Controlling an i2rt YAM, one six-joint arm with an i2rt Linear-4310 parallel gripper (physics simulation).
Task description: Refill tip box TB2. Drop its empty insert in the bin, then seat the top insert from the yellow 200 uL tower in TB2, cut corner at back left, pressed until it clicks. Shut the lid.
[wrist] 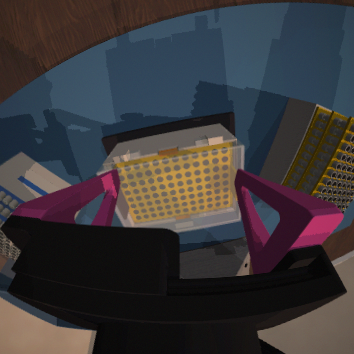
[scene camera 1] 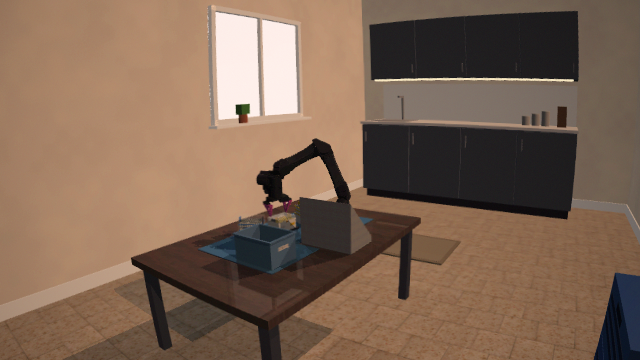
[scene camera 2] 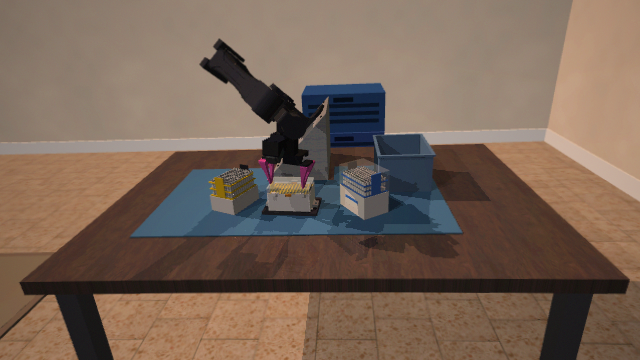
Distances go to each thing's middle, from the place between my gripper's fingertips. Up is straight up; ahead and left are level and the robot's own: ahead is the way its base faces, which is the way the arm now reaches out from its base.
The blue and white tip tower [scene camera 2: 364,186] is 21 cm to the left of my hand, 4 cm behind it and 2 cm below it. The rest, counted from my hand: blue bin [scene camera 2: 409,157]: 31 cm to the left, 27 cm behind, 2 cm below.
